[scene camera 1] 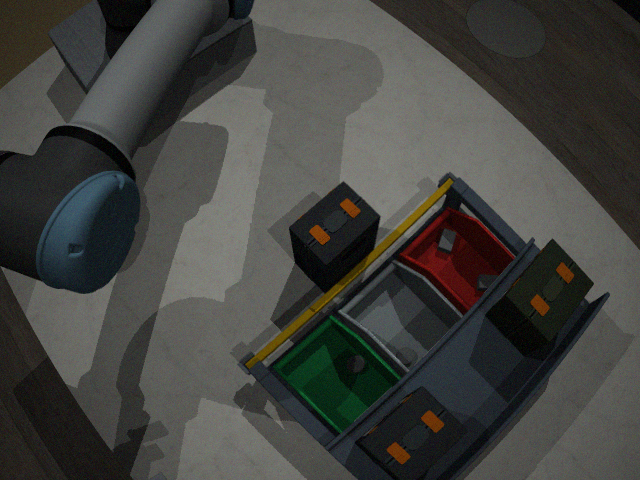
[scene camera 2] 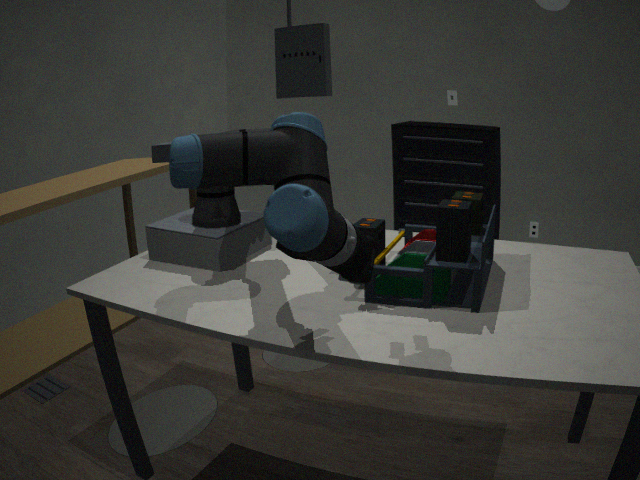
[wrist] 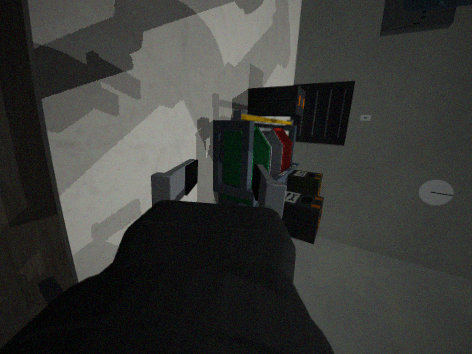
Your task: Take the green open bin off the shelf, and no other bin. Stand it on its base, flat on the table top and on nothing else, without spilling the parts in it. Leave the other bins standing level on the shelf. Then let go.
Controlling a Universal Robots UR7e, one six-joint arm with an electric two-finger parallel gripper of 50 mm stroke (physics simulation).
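Places are measured from the arm's base along level axes (x ahead, y left, z up), in metres.
Where they show: gripper, fingertip midpoint: (wrist: 225,173); arm's base, link origin: (scene camera 2: 216,221).
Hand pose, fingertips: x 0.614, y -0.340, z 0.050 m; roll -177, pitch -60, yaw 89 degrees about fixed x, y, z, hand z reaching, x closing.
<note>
Things, the pixels of their top centre, and the offset from my fingertips. "*": a spot on its surface instead.
- green bin, top centre: (scene camera 1: 348,384) (scene camera 2: 414,260) (wrist: 261,164) 0.021 m ahead, 0.256 m left, 0.068 m down
- grey bin, top centre: (scene camera 1: 416,323) (scene camera 2: 425,246) (wrist: 276,159) 0.015 m ahead, 0.367 m left, 0.068 m down
- red bin, top centre: (scene camera 1: 473,263) (scene camera 2: 433,234) (wrist: 287,154) 0.005 m ahead, 0.479 m left, 0.068 m down
- round grey part, top centre: (scene camera 1: 355,363) 0.001 m ahead, 0.287 m left, 0.130 m down
- shelf, surface spot: (scene camera 1: 294,403) (scene camera 2: 396,267) * 0.001 m ahead, 0.189 m left, 0.064 m down
- dark case, top centre: (scene camera 1: 335,221) (scene camera 2: 368,222) (wrist: 301,102) 0.137 m back, 0.361 m left, 0.018 m down
- shelf's yellow front rail, surface spot: (scene camera 1: 310,314) * 0.080 m back, 0.277 m left, 0.085 m down
The green bin (scene camera 1: 323,379) (scene camera 2: 410,264) (wrist: 262,156) stands in the end place of the shelf's low front tier, beside the grey bin (scene camera 1: 424,330) (wrist: 273,142); the red bin (scene camera 1: 467,258) (scene camera 2: 424,236) (wrist: 286,150) stands beyond the grey one. A round grey part (scene camera 1: 355,363) lies in the green bin. The shelf (scene camera 1: 294,403) (scene camera 2: 403,269) (wrist: 217,165) stands on the table. My gripper (wrist: 225,173) is open and empty, off the shelf's green-bin end and apart from the bin, seen sideways in the wrist view. The gripper does not show clearly in the scene views.
A dark case (scene camera 1: 330,250) (scene camera 2: 375,235) (wrist: 272,102) stands outside the shelf's yellow front rail (scene camera 1: 310,314) (scene camera 2: 388,248) (wrist: 267,120). Two more dark cases (scene camera 1: 413,413) (scene camera 1: 560,289) stand on its rear tier. In scene camera 2 my forearm hangs low near that front rail.
</note>
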